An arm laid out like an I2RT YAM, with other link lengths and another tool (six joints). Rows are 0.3 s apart.
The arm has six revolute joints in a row. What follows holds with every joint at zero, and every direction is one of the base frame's.
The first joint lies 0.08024 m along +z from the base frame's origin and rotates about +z.
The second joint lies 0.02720 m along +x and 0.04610 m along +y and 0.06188 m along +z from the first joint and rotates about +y.
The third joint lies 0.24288 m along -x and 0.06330 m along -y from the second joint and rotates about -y.
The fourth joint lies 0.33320 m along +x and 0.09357 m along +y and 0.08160 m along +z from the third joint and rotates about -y.
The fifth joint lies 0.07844 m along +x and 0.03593 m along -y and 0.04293 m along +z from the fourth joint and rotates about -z.
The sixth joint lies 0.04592 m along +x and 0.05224 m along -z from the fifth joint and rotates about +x.
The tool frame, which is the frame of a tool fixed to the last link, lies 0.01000 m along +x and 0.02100 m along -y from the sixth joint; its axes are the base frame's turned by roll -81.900, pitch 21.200 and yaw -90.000 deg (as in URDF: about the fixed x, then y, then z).
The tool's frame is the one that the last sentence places.
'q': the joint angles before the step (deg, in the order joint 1, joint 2, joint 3, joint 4, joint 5, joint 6). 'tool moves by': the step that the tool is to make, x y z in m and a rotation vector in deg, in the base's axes. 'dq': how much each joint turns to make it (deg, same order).
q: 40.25, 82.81, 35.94, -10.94, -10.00, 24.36
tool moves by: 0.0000, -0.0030, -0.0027, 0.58, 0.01, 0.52
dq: -0.53, -0.29, -0.84, 0.80, -0.94, -0.66
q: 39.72, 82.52, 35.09, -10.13, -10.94, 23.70
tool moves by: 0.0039, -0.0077, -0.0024, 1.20, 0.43, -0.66
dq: -1.70, -0.52, -0.99, 0.84, -1.57, -0.23
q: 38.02, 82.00, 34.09, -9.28, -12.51, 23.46
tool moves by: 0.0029, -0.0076, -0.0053, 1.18, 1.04, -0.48
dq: -1.68, 0.09, -0.94, 0.87, -1.97, -0.16
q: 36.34, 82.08, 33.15, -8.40, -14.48, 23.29
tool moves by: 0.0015, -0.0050, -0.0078, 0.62, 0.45, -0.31
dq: -1.03, 0.86, -0.83, 1.64, -1.03, -0.20
